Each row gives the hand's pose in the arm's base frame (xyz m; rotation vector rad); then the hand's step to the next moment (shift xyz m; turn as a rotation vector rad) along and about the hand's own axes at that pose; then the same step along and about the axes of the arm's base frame.
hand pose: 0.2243 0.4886 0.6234 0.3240 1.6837 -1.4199
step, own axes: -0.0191 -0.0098 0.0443 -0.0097 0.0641 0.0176
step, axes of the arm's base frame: 0.0242 -0.0363 0.0228 0.0573 0.0074 -0.0343
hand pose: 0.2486 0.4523 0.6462 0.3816 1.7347 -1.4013
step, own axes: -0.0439 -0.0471 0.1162 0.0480 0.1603 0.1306
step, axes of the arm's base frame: 0.0422 -0.1091 0.0629 0.1368 -0.0792 -0.1417
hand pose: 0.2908 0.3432 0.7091 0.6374 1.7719 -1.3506
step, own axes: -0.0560 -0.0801 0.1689 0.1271 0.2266 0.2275
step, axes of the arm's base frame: 0.0177 -0.1805 0.0719 0.1733 -0.1571 -0.2541
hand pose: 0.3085 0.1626 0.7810 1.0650 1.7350 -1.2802
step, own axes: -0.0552 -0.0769 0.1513 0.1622 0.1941 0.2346
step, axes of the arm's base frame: -0.0370 -0.1698 0.0405 0.1301 -0.1624 -0.2752
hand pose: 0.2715 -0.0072 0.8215 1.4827 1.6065 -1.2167
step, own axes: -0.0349 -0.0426 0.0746 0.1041 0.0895 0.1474
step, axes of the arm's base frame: -0.0458 -0.0797 0.0124 0.0497 -0.0992 -0.1681
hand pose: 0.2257 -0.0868 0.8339 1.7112 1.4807 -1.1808
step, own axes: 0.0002 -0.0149 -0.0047 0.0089 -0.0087 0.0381
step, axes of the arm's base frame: -0.0133 0.0074 0.0037 -0.0179 -0.0270 -0.0236
